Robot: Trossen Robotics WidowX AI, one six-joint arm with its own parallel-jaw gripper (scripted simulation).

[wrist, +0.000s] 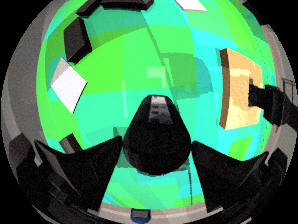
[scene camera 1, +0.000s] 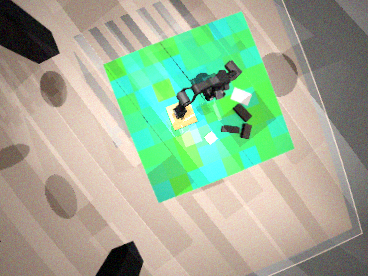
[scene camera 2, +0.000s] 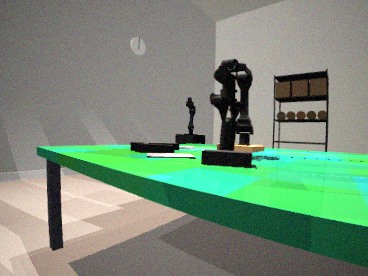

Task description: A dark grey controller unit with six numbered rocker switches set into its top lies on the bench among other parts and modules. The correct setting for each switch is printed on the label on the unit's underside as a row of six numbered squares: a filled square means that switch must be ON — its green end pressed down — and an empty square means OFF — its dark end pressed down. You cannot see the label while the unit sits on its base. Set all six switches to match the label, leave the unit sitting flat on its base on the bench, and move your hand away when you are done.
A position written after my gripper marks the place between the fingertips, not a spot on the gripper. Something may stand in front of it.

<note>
I see my gripper [wrist: 158, 143] and a dark block [scene camera 2: 240, 159].
</note>
